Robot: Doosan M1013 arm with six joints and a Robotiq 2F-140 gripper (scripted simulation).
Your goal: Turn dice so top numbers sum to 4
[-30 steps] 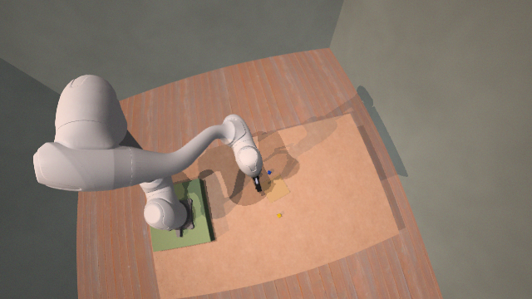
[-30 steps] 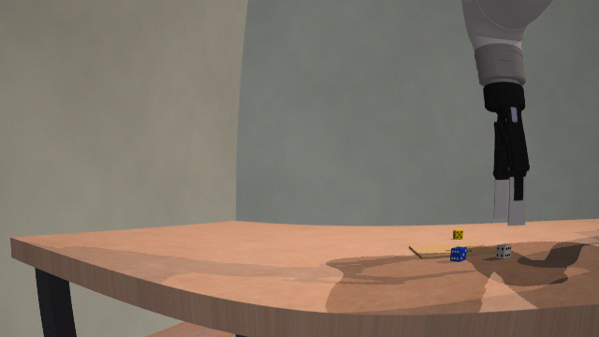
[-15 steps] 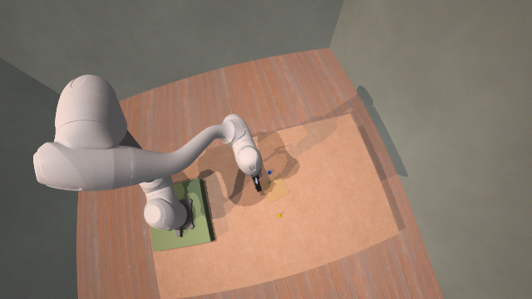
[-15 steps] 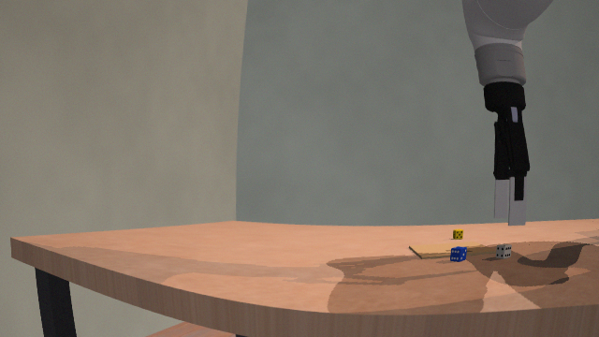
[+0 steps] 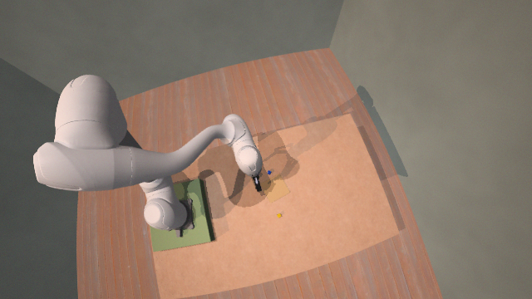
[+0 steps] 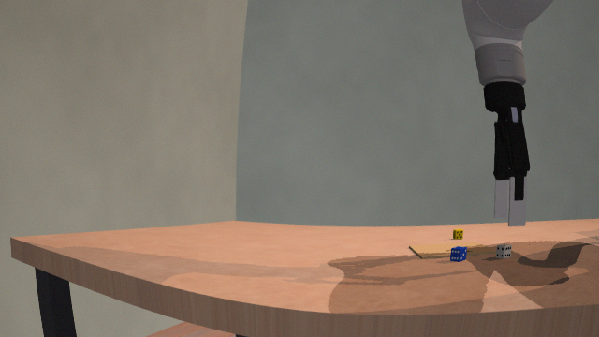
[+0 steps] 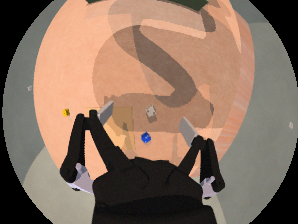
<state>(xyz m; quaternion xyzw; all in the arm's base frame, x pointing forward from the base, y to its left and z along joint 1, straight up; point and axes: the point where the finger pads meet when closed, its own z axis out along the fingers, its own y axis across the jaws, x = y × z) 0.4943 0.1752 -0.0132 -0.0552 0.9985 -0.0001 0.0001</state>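
The white die is 1 cm to the left of my hand and 5 cm below it. The rest, counted from my hand: yellow die (10 cm ahead, 25 cm to the right, 5 cm below); tan mat (10 cm ahead, 8 cm to the right, 6 cm below); blue die (8 cm ahead, 2 cm to the left, 5 cm below).
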